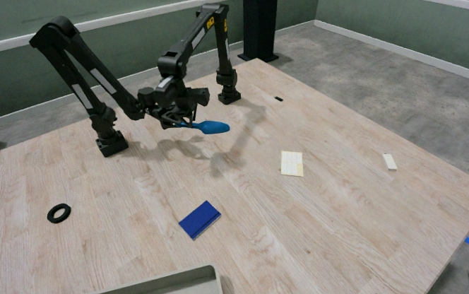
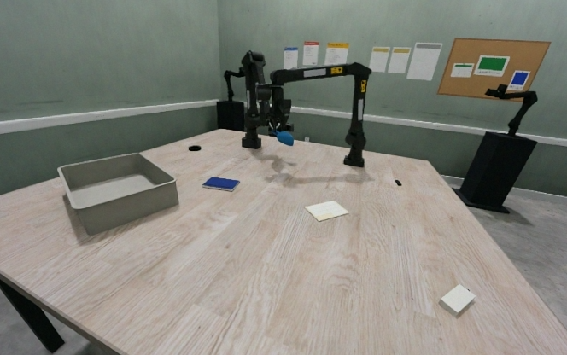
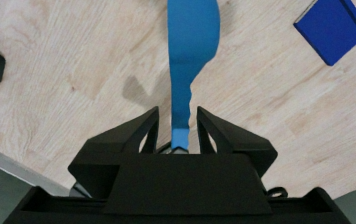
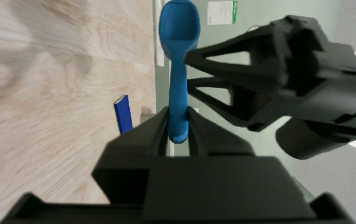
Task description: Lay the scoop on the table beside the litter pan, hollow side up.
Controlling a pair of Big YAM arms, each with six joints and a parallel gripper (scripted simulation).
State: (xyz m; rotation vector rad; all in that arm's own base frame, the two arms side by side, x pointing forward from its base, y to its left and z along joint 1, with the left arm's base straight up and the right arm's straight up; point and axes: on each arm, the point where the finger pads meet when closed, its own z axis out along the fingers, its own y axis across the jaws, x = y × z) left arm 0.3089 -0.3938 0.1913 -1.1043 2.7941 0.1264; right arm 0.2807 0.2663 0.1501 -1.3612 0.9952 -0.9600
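Observation:
The blue scoop is 4 cm ahead of my left hand, 2 cm to the left of it and 2 cm below it. The rest, counted from my left hand: black ring 7 cm behind, 59 cm to the right, 20 cm below; then cream card 29 cm ahead, 31 cm to the left, 21 cm below; then blue notebook 28 cm ahead, 15 cm to the right, 20 cm below.

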